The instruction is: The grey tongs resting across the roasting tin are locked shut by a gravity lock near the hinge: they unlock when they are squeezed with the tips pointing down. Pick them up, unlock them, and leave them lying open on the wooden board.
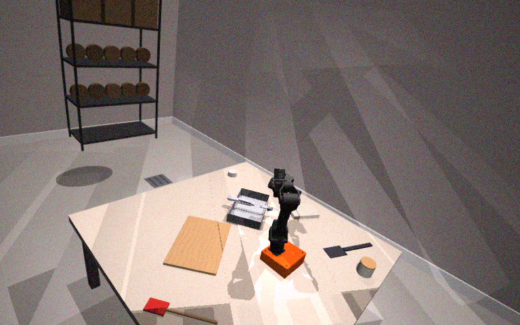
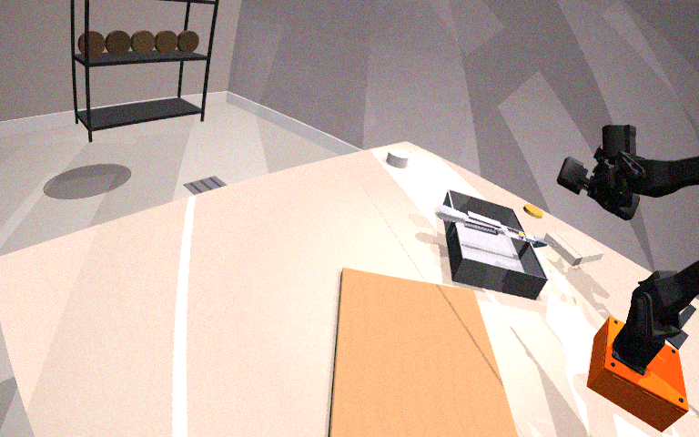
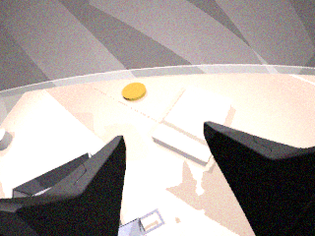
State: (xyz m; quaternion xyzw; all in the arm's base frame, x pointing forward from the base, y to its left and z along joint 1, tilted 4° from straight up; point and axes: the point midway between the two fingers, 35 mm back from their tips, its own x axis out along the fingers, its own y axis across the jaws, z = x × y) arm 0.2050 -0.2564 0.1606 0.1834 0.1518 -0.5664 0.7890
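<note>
Right now the yellow lock piece is 13 cm below my gripper tip, 10 cm to the left of it and 9 cm ahead of it. Also, from my gripper tip: yellow disc: 26 cm to the right, 19 cm below, 14 cm ahead; roasting tin: 17 cm below, 14 cm to the left, 14 cm ahead; pale flat block: 19 cm below, 16 cm to the right, 4 cm behind.
</note>
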